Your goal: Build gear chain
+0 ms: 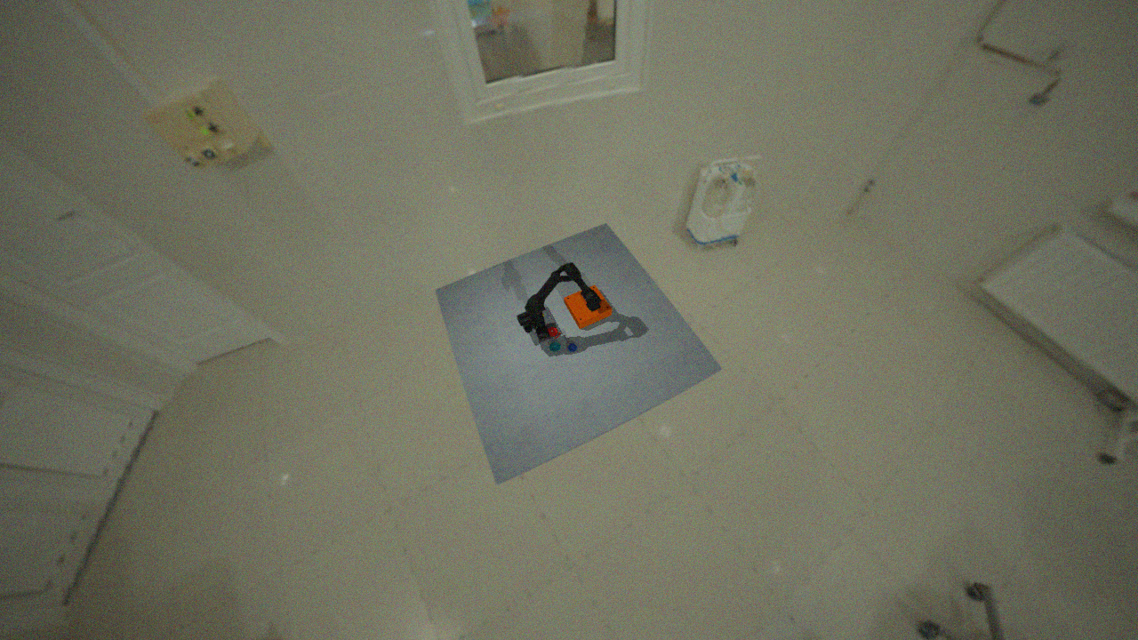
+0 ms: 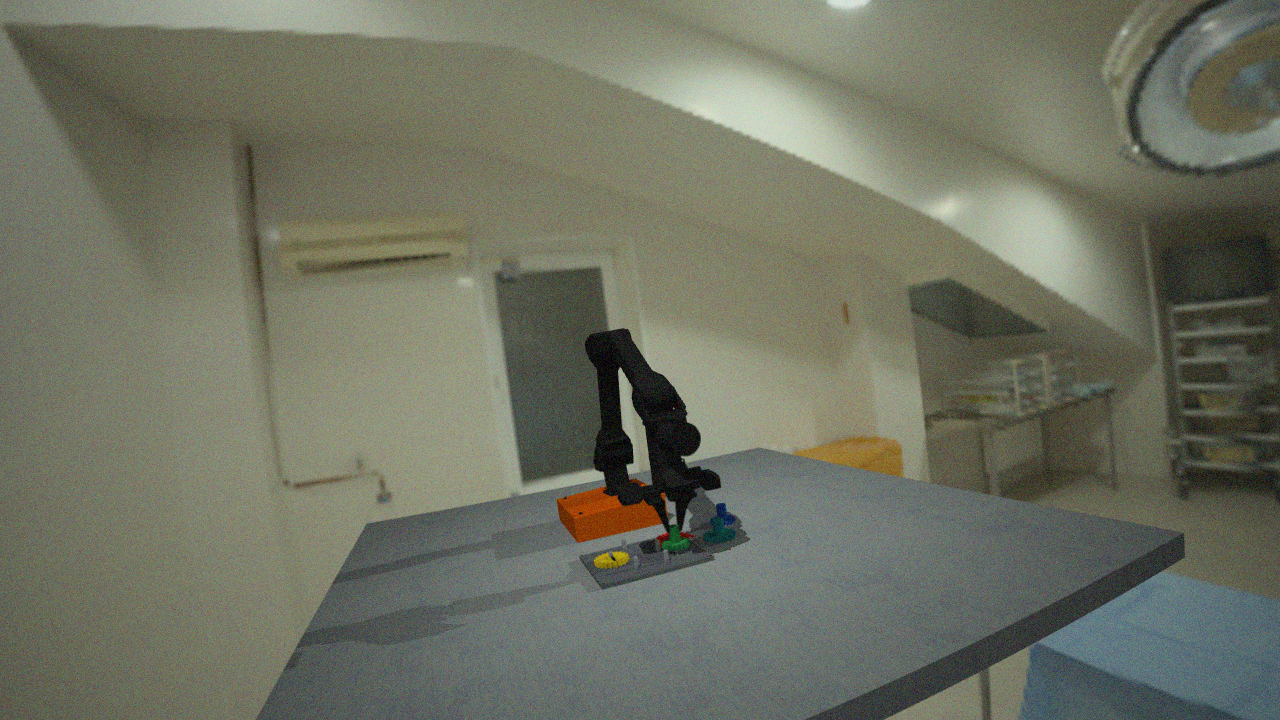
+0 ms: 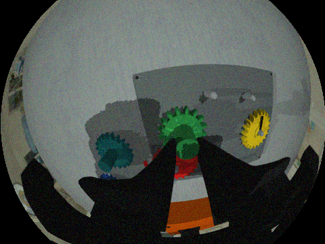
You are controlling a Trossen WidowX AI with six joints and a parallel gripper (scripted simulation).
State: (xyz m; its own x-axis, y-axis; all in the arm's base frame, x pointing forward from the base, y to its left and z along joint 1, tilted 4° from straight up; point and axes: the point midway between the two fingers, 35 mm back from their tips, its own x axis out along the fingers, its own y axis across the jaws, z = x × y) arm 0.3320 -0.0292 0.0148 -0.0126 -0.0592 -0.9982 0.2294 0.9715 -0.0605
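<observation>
My gripper tip is now 10 mm above the green gear. Also, from my gripper tip: teal gear (110 mm to the left, 30 mm below, 20 mm behind); then red arrow (70 mm behind, 50 mm to the left, 40 mm below); then red gear (50 mm behind, 30 mm below, 20 mm to the left).
</observation>
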